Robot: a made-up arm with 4 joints.
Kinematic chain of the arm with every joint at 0, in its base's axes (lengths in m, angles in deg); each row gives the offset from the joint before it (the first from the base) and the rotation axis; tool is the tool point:
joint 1: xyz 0 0 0.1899 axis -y
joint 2: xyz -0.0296 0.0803 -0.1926 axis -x
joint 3: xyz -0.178 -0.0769 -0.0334 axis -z
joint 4: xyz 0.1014 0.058 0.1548 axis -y
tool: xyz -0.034 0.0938 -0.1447
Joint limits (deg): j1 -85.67..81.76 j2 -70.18..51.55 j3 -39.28..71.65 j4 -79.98..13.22
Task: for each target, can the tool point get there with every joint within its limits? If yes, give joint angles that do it. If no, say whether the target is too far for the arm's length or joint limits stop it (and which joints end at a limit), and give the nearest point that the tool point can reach.
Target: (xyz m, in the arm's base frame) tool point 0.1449 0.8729 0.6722
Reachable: no: too far | nearest point -0.1531 0.2096 0.4675 | short by 0.755 m
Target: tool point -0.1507 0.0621 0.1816
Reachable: yes | joints -35.72 -42.34 50.54 -62.43
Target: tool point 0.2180 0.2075 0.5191
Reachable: no: joint limits stop it (at a limit: joint 1, joint 4) | nearest point -0.0691 0.1221 0.4452 | short by 0.309 m
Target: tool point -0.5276 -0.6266 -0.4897
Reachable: no: too far | nearest point -0.2252 -0.0380 -0.1001 | short by 0.768 m
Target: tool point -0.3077 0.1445 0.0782
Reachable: yes | joints -15.54 9.05 -22.89 -29.71
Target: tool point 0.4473 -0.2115 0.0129
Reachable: no: joint limits stop it (at a limit: joint 3, joint 4) | nearest point 0.2641 -0.0114 0.0854 | short by 0.281 m
